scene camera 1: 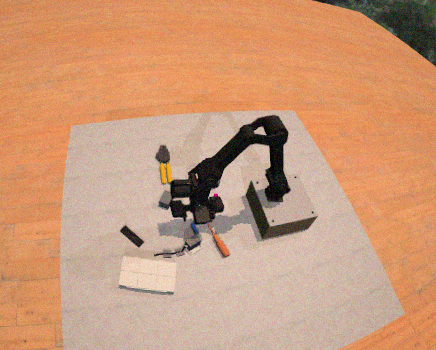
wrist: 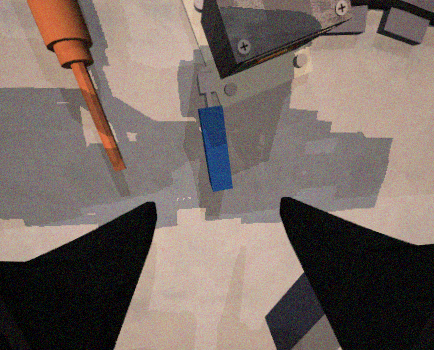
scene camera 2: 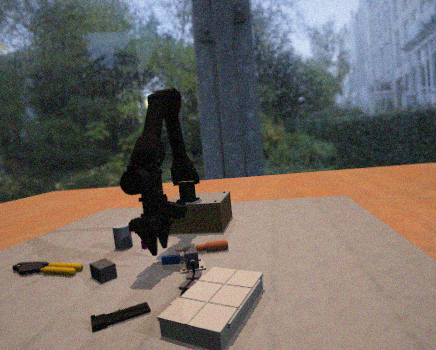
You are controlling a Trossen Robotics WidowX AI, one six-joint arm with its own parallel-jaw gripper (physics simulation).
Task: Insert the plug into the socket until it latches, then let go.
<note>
My gripper is open, holding nothing. Also in view: a blue plug. An orange-handled screwdriver rests on the table. Further things: a socket and a white tiled block.
My gripper is seen too in scene camera 1 and in the wrist view.
</note>
